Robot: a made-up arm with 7 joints.
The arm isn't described. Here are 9 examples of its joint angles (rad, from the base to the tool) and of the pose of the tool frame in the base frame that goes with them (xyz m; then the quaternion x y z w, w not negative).
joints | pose
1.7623 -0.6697 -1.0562 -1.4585 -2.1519 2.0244 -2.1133 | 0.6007 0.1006 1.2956 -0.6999 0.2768 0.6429 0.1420
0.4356 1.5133 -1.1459 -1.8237 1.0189 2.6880 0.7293 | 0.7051 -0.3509 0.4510 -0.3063 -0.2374 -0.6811 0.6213
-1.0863 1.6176 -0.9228 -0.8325 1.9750 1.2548 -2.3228 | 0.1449 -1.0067 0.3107 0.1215 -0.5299 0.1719 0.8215
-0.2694 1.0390 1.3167 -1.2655 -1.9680 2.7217 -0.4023 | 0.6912 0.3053 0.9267 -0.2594 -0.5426 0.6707 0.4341
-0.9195 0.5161 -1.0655 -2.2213 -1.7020 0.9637 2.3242 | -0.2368 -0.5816 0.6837 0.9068 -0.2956 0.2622 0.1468
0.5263 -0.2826 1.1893 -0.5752 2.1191 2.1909 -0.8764 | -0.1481 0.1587 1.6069 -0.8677 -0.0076 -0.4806 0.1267
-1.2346 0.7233 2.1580 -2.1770 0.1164 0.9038 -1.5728 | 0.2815 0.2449 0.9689 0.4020 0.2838 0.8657 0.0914
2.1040 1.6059 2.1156 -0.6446 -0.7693 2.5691 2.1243 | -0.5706 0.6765 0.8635 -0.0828 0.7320 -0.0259 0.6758
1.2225 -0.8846 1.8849 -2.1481 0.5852 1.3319 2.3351 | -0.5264 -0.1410 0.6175 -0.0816 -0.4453 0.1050 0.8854
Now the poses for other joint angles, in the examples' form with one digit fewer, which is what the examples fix.
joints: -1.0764 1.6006 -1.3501 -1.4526 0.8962 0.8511 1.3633
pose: -0.250 -0.803 0.389 0.033 -0.535 0.751 0.386
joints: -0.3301 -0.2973 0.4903 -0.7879 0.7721 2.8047 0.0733
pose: 0.096 0.020 1.591 0.436 -0.800 0.037 0.410
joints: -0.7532 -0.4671 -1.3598 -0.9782 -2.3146 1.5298 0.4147
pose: -0.518 -0.259 1.444 0.538 -0.519 0.645 0.157
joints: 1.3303 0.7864 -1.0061 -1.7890 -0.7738 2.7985 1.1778
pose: 0.625 0.477 0.693 -0.232 -0.444 0.085 0.861
